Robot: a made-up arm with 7 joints. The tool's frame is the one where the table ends. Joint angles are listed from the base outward.
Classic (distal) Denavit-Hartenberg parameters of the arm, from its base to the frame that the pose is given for. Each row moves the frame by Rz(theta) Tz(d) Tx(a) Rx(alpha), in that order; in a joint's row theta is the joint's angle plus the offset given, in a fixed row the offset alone. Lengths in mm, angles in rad.
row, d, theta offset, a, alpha
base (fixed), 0, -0.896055, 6.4, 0
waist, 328, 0.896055, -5, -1.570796
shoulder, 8, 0, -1, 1.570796
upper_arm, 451, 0, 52, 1.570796
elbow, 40, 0, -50, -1.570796
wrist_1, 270, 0, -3, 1.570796
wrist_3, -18, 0, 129, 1.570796
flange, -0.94, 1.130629, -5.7, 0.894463
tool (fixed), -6.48, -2.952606, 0, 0
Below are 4 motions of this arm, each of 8 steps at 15 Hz.
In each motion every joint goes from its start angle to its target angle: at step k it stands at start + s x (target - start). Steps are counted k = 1, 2, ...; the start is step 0. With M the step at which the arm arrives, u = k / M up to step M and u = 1 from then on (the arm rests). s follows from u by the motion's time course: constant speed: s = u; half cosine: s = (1 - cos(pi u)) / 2; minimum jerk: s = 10 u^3 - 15 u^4 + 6 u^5.
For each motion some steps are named. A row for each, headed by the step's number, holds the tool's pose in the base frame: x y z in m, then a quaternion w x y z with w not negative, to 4 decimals.
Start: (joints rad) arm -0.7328 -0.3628 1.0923 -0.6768 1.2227 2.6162 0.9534
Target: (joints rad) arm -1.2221 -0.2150 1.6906 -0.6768 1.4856 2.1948 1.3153
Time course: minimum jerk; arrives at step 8
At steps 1, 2, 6, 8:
1: 0.0020 0.1285 1.1281 0.1598 -0.3696 0.0276 -0.9149
2: 0.0231 0.1346 1.1293 0.1792 -0.4006 0.0139 -0.8984
6: 0.1867 0.1573 1.1242 0.3520 -0.6232 -0.0916 -0.6923
8: 0.2027 0.1566 1.1227 0.3734 -0.6427 -0.1048 -0.6607

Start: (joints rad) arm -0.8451 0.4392 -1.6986 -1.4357 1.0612 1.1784 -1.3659
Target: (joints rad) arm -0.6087 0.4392 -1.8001 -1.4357 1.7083 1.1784 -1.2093
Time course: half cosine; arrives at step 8
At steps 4, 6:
4: -0.1484 -0.4224 0.8644 0.6327 0.5313 0.3154 0.4668
6: -0.1191 -0.4229 0.8801 0.6738 0.4370 0.3095 0.5092

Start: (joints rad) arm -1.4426 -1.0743 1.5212 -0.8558 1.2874 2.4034 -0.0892
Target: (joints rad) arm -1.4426 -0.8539 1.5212 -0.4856 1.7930 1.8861 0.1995
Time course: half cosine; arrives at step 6
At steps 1, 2, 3, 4, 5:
1: 0.1759 0.6200 0.8176 0.2383 0.0403 0.5364 0.8086
2: 0.1682 0.6118 0.8435 0.1660 0.0767 0.5294 0.8284
3: 0.1542 0.6003 0.8773 0.0629 0.1154 0.5244 0.8413
4: 0.1355 0.5877 0.9096 0.0412 -0.1401 -0.5256 -0.8381
5: 0.1185 0.5773 0.9323 0.1157 -0.1490 -0.5309 -0.8261

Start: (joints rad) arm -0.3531 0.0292 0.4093 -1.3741 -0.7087 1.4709 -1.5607
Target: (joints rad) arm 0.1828 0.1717 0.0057 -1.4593 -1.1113 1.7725 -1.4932
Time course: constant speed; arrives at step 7
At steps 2, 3, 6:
2: 0.4721 0.0094 0.8614 0.1102 0.0837 -0.9901 -0.0239
3: 0.4822 0.0229 0.8495 0.1086 0.1001 -0.9890 0.0074
6: 0.5062 0.0740 0.8093 0.1042 0.1601 -0.9759 0.1058

